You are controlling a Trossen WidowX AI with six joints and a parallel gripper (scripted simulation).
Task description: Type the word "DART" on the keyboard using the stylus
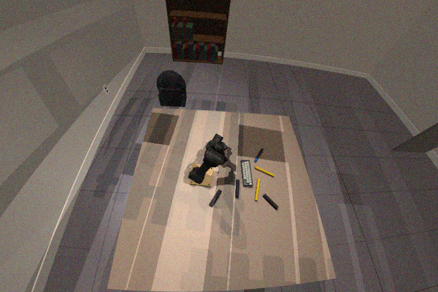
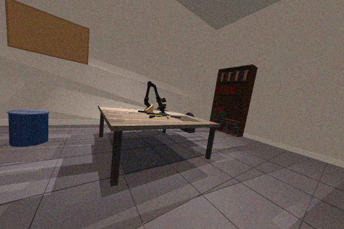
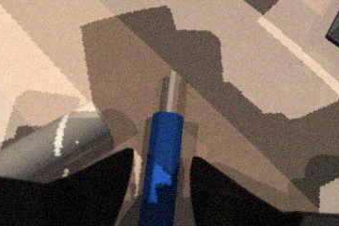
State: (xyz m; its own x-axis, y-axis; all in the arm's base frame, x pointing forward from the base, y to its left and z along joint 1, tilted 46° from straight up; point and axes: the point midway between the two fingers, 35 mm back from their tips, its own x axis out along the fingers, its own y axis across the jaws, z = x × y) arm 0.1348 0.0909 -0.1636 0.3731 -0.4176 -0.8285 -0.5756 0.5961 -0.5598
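The blue stylus lies 1 cm to the left of my gripper tip and 1 cm ahead of it. From my gripper tip the other things lie so: yellow pencil: 33 cm ahead, 10 cm to the right; white pen: 5 cm to the left, 5 cm behind.
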